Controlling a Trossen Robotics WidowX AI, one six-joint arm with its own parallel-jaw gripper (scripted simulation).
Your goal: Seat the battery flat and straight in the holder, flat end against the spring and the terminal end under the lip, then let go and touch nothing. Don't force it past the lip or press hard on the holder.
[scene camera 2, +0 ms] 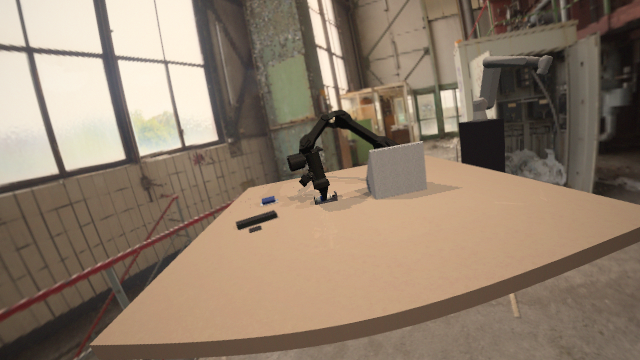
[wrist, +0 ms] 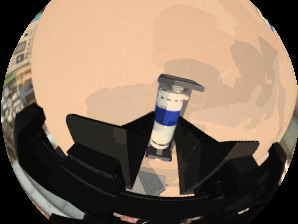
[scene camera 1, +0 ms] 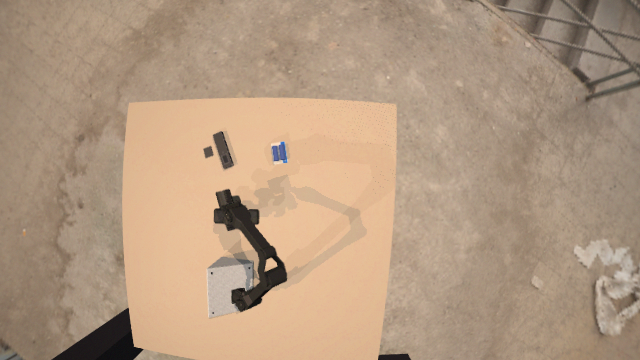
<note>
In view: my gripper [wrist: 165, 116] and a battery [wrist: 169, 103].
</note>
